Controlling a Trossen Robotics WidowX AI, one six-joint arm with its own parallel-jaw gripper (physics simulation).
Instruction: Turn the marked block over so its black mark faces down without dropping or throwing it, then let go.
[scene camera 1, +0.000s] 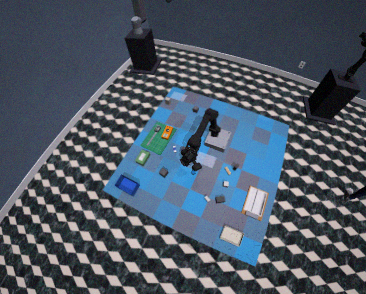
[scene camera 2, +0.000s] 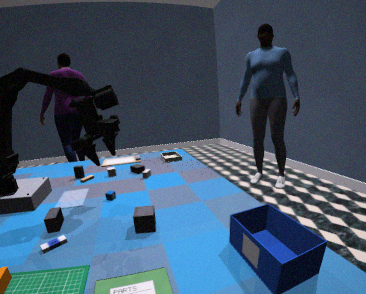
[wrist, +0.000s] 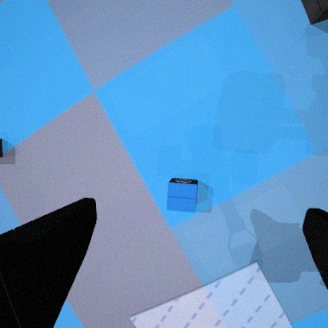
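Seen in the pictures: gripper, fingertip midpoint: (scene camera 1: 189, 166) (scene camera 2: 107, 160) (wrist: 200, 214); arm's base, link origin: (scene camera 1: 214, 133) (scene camera 2: 7, 192).
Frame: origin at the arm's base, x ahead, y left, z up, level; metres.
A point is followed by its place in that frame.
Note:
The small blue block (scene camera 1: 193, 172) {x 0.379, y -0.105, z -0.035 m} (scene camera 2: 110, 195) {x 0.374, y -0.123, z -0.041 m} (wrist: 182, 198) {x 0.374, y -0.107, z -0.035 m} rests on the blue patchwork mat (scene camera 1: 195, 201) {x 0.598, y -0.039, z -0.061 m} (scene camera 2: 195, 235) {x 0.531, y -0.437, z -0.061 m} (wrist: 150, 115) {x 0.455, y -0.130, z -0.061 m}. In the wrist view a broad blue side with a thin line across it shows, and a narrow black face with a faint pale mark shows foreshortened along its upper edge. Its underside is hidden. My gripper (scene camera 1: 191, 166) {x 0.382, y -0.136, z 0.089 m} (scene camera 2: 106, 160) {x 0.382, y -0.136, z 0.089 m} (wrist: 200, 214) {x 0.382, y -0.136, z 0.089 m} is open and empty. It hangs well above the mat. In the wrist view the block appears between the two black fingers, nearer the left one, and lies below them, untouched.
A pale dashed sheet (scene camera 1: 206, 160) {x 0.243, y -0.024, z -0.056 m} (scene camera 2: 73, 197) {x 0.238, y -0.032, z -0.056 m} (wrist: 210, 300) {x 0.266, y -0.053, z -0.056 m} lies near the block. Dark cubes (scene camera 2: 144, 219) {x 0.430, y -0.364, z -0.020 m} (scene camera 2: 54, 220) {x 0.202, y -0.249, z -0.025 m} and a blue-white piece (scene camera 2: 53, 243) {x 0.201, y -0.322, z -0.049 m} stand on the camera side. A blue bin (scene camera 1: 127, 184) {x 0.603, y -0.609, z -0.059 m} (scene camera 2: 305, 257) {x 0.601, y -0.670, z 0.003 m} and a green parts box (scene camera 2: 160, 280) {x 0.396, y -0.555, z -0.021 m} are farther off.

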